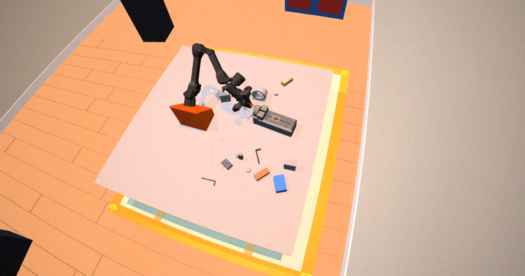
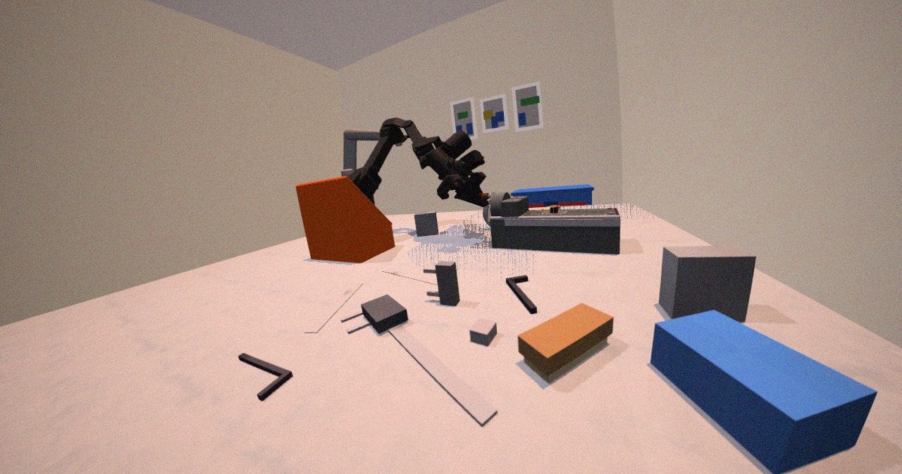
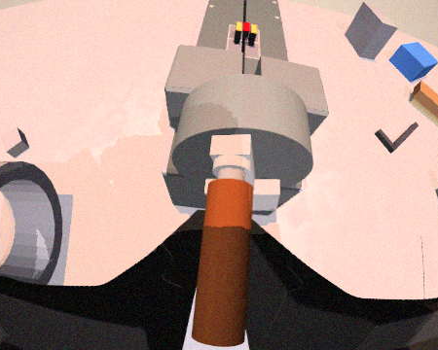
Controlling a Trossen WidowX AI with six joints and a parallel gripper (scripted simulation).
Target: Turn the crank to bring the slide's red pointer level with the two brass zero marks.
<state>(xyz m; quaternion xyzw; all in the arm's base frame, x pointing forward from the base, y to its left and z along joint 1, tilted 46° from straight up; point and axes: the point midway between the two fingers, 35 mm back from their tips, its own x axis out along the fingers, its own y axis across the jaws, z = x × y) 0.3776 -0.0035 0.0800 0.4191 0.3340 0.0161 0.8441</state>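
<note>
My gripper tip is 2 cm past the crank handle and 2 cm below it. Round my gripper tip: red pointer: 16 cm ahead, 5 cm to the right, 1 cm below; then blue block: 24 cm ahead, 44 cm to the right, 8 cm below.
</note>
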